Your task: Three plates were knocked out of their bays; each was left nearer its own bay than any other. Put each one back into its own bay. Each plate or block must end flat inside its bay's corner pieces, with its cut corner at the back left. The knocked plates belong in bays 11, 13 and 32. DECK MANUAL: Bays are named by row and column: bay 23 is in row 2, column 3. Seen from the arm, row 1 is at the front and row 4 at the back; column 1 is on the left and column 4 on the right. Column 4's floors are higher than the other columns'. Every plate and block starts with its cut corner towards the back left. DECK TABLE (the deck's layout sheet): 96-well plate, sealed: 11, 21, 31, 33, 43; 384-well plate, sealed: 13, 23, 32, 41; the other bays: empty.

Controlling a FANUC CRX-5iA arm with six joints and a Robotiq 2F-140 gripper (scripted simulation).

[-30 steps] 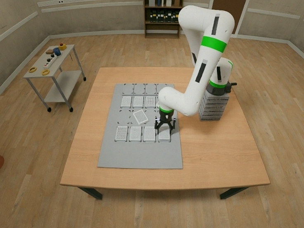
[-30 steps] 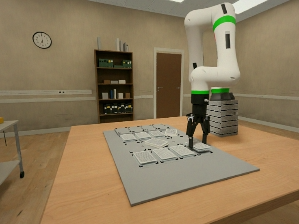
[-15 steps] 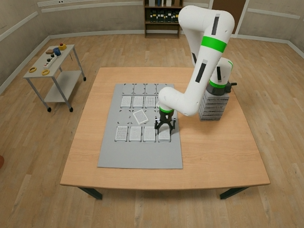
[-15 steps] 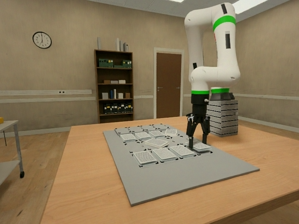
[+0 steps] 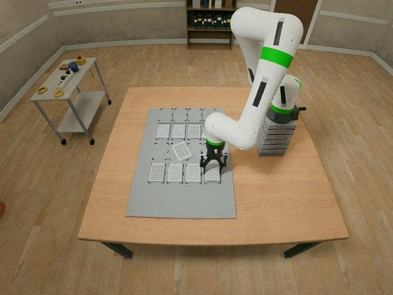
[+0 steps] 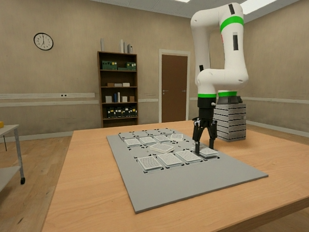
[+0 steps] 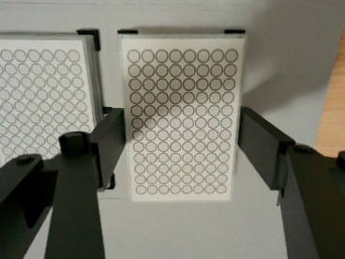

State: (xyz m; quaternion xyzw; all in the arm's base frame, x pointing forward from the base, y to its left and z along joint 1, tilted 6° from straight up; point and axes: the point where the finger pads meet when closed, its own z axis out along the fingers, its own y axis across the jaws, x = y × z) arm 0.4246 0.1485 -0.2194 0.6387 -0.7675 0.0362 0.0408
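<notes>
The sealed 96-well plate lies 20 mm below my hand.
</notes>
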